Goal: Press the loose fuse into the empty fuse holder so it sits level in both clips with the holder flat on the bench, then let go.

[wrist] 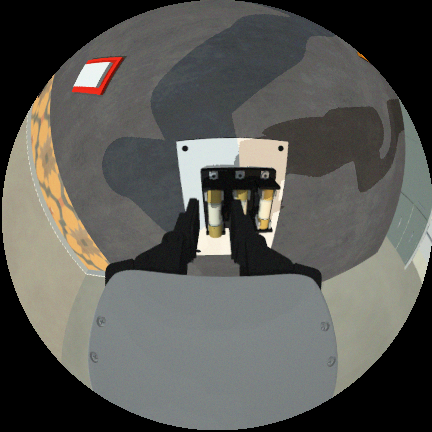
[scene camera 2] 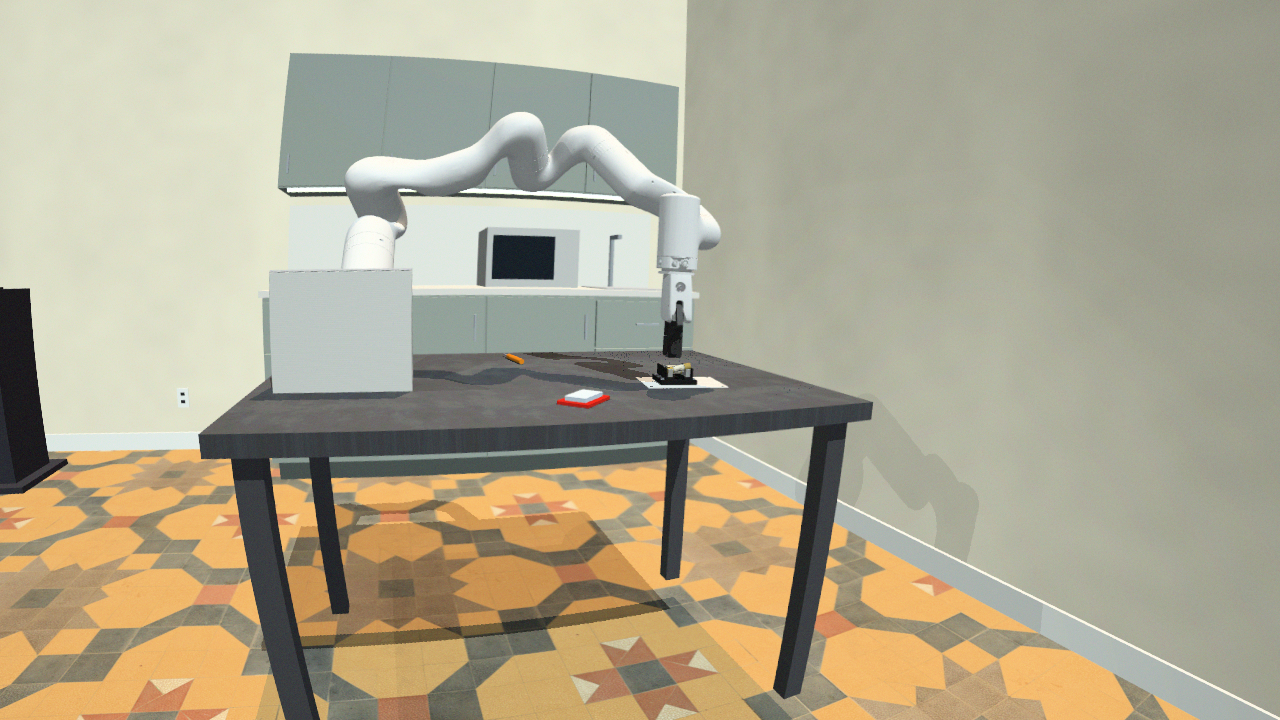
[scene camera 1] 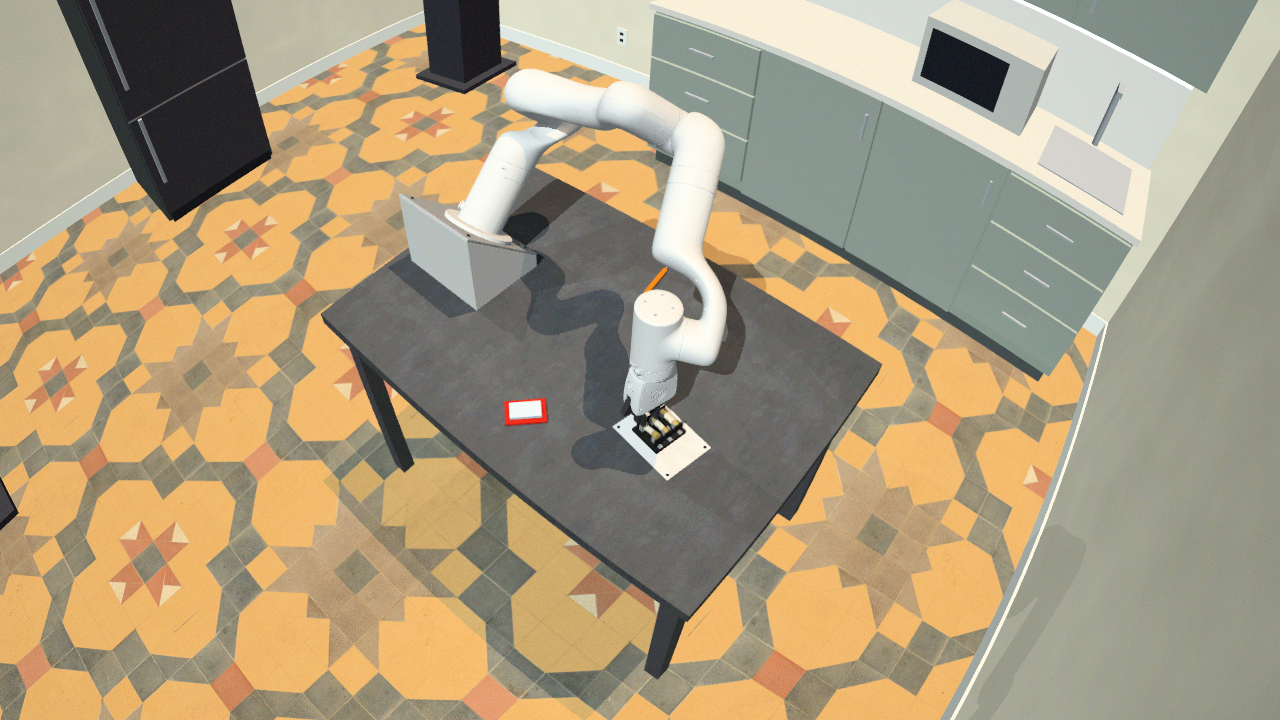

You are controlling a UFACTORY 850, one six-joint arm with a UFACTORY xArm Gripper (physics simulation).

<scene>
The pictures show: my gripper and a red-framed white card.
My gripper also shows in the wrist view and in scene camera 1.
</scene>
